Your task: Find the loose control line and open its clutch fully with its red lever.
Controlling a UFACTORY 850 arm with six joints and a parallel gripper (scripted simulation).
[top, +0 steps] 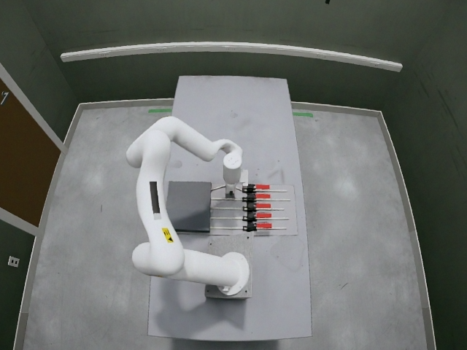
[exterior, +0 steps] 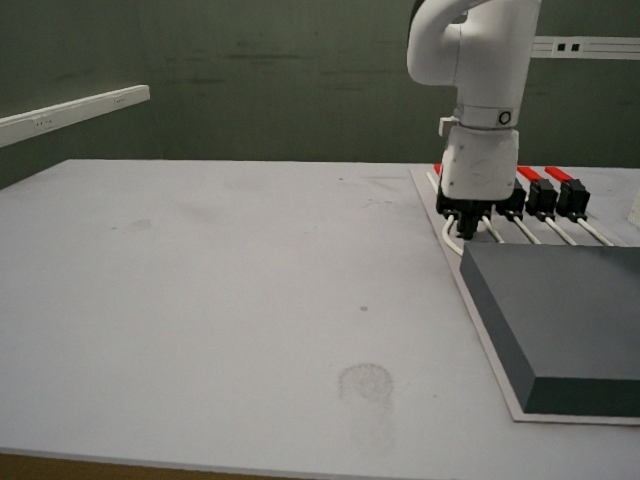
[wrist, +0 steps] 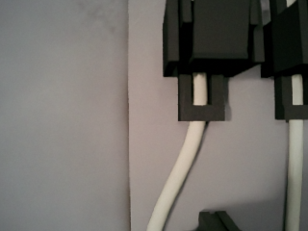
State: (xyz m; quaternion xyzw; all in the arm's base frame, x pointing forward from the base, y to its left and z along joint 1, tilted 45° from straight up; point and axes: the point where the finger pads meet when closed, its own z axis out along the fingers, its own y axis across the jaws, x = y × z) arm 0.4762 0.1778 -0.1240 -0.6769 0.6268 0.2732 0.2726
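My gripper is now 26 cm to the left of the thin pale baseplate, 9 cm past it and 2 cm above it.
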